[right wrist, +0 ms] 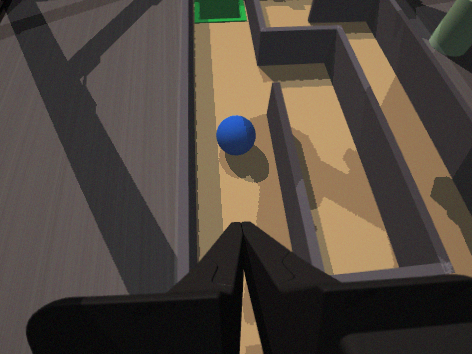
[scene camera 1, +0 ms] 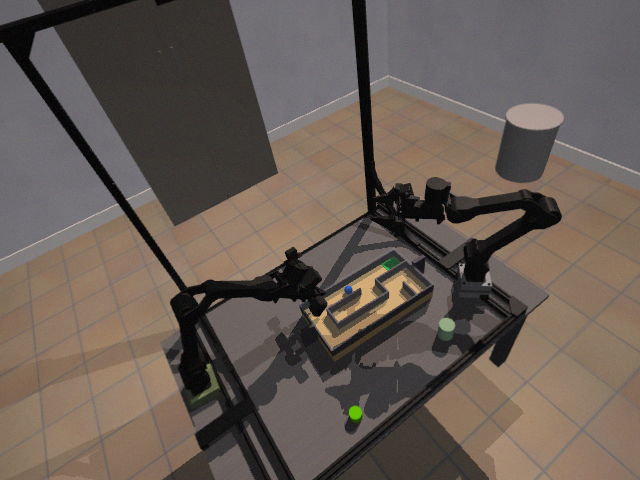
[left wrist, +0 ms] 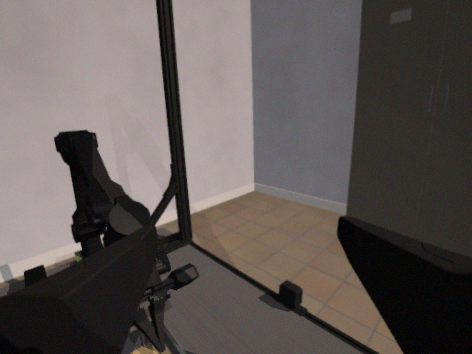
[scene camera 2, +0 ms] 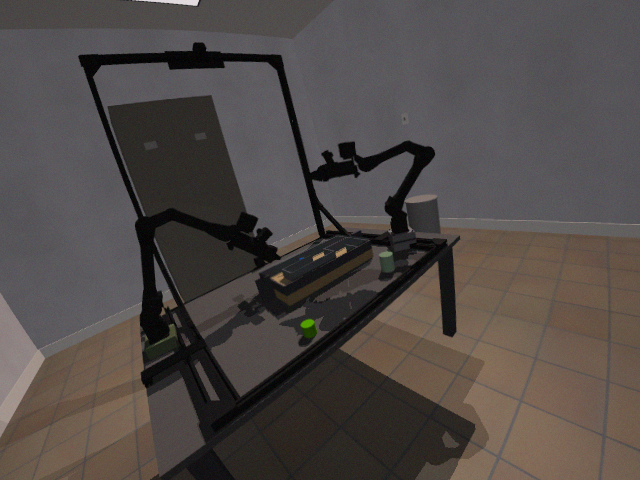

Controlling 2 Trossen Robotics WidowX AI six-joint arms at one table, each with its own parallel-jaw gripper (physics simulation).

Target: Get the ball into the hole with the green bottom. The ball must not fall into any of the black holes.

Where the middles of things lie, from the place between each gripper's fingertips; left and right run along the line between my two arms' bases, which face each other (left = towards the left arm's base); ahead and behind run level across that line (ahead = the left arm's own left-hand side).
Scene:
The tan maze box (scene camera 1: 366, 301) is 8 cm ahead of my left hand, 7 cm to the right of it and 35 cm below it.
Now: right hand 13 cm to the right of the tan maze box, 6 cm above it and 5 cm short of it.

